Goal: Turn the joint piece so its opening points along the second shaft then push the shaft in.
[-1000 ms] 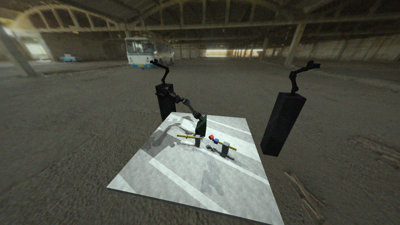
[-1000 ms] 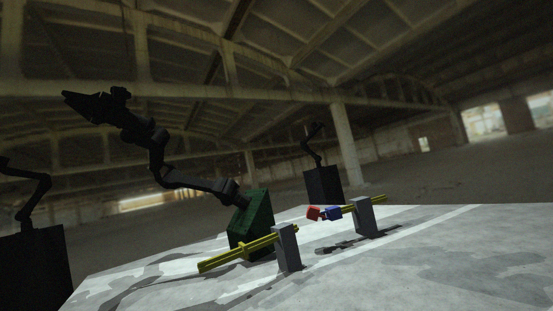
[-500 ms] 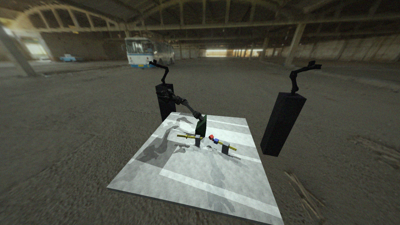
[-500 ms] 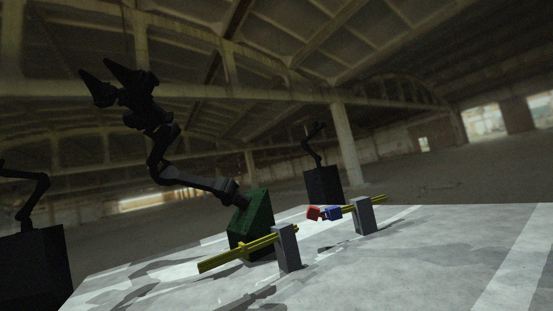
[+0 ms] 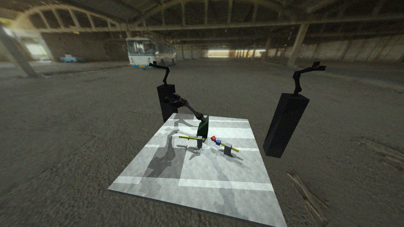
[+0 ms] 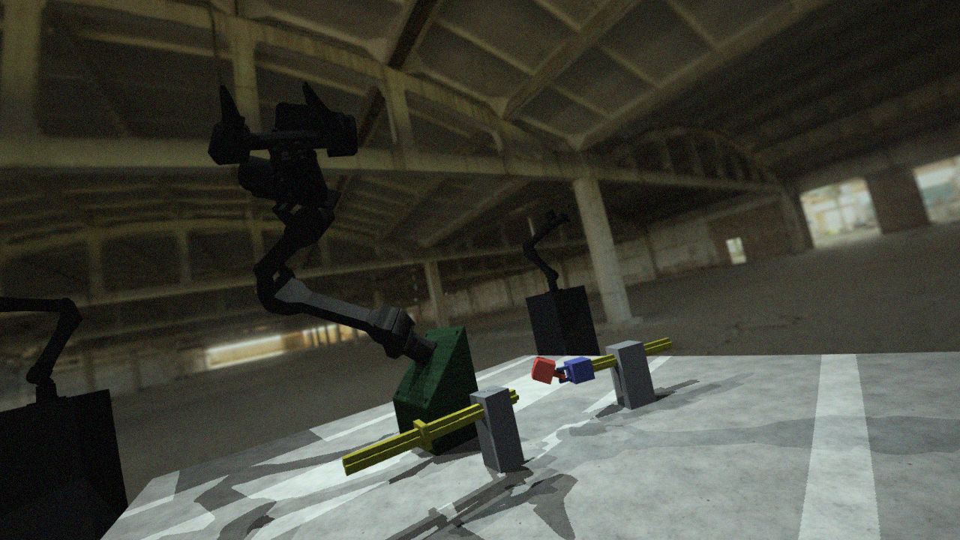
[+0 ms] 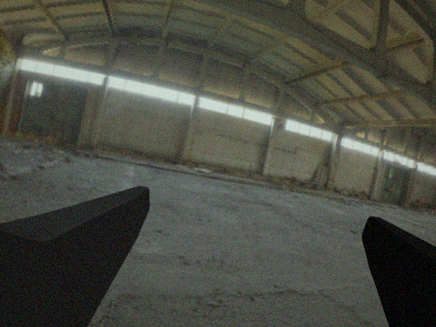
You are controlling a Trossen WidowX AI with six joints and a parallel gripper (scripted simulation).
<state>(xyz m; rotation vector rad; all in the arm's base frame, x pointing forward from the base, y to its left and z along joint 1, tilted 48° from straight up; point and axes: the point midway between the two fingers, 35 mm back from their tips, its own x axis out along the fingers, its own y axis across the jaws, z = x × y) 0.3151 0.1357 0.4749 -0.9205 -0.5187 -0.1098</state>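
Right now my gripper tip is 46 cm above the red joint piece, 43 cm to the right of it and 15 cm past it.
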